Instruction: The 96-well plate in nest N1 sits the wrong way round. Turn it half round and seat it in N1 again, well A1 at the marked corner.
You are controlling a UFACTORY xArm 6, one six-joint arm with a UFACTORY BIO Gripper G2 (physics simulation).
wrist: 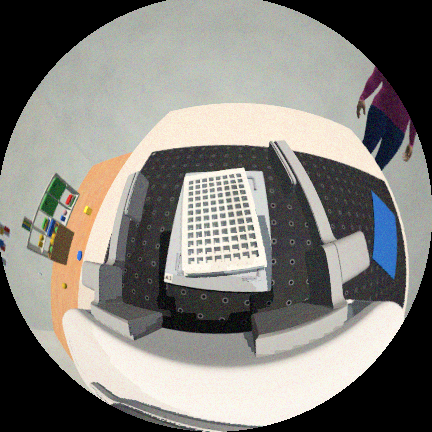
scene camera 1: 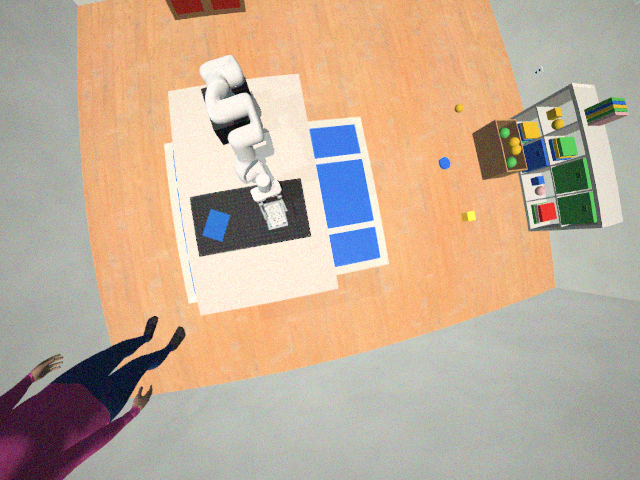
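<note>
The white 96-well plate [scene camera 1: 276, 214] [wrist: 222, 220] lies on the light grey nest [wrist: 174, 257], turned slightly askew to the nest's outline. Its lower edge in the wrist view overlies the nest's base; whether any side is raised is hard to tell. A small A1 mark [wrist: 168, 277] shows at the nest's lower left corner in the wrist view. The plate's own lettering is not readable. My gripper [scene camera 1: 275, 211] [wrist: 211, 179] is open, its fingers apart from the plate on both of its long sides, with a wider gap on the right in the wrist view.
The nest stands on a black perforated board [scene camera 1: 248, 235] [wrist: 290, 220] on the pale table [scene camera 1: 268, 273] [wrist: 240, 125]. A flat blue rectangle [scene camera 1: 216, 225] [wrist: 384, 235] lies on the board, to the right in the wrist view. A person [scene camera 1: 77, 403] [wrist: 385, 110] is beyond the table.
</note>
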